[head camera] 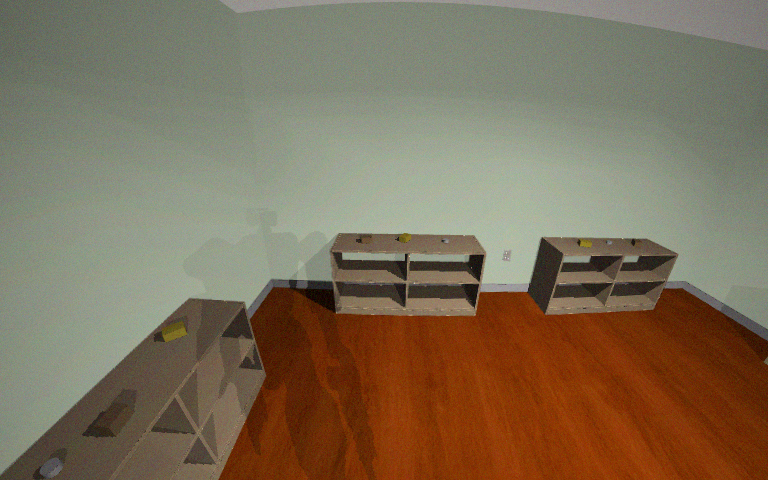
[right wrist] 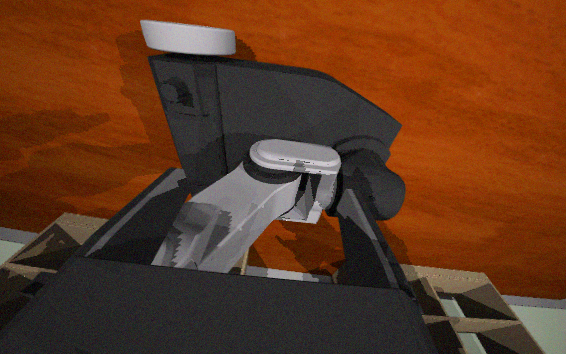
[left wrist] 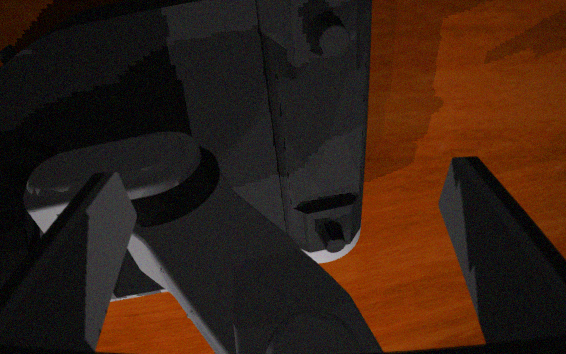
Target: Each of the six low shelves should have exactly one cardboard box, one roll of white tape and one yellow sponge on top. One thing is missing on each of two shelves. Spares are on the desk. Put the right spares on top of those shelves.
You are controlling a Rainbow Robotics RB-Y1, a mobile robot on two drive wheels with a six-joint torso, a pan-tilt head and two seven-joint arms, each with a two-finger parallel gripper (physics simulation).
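Three low shelves show in the head view. The near left shelf (head camera: 152, 367) bears a yellow sponge (head camera: 173, 331), a cardboard box (head camera: 113, 420) and a roll of white tape (head camera: 51, 467). The middle shelf (head camera: 424, 245) bears a box (head camera: 366, 239), a sponge (head camera: 404, 237) and a tape roll (head camera: 445, 241). The right shelf (head camera: 544, 274) bears a sponge (head camera: 585, 243), a tape roll (head camera: 609, 242) and a box (head camera: 636, 242). My left gripper (left wrist: 283, 188) is open and empty. My right gripper (right wrist: 265, 189) is open and empty. The desk and spares do not show.
The wooden floor (head camera: 430, 384) stretches between the near left shelf and the two shelves along the far wall (head camera: 396, 141). My dark base (left wrist: 320, 125) (right wrist: 280, 100) shows below the grippers. Parts of shelves show at the lower left and lower right in the right wrist view.
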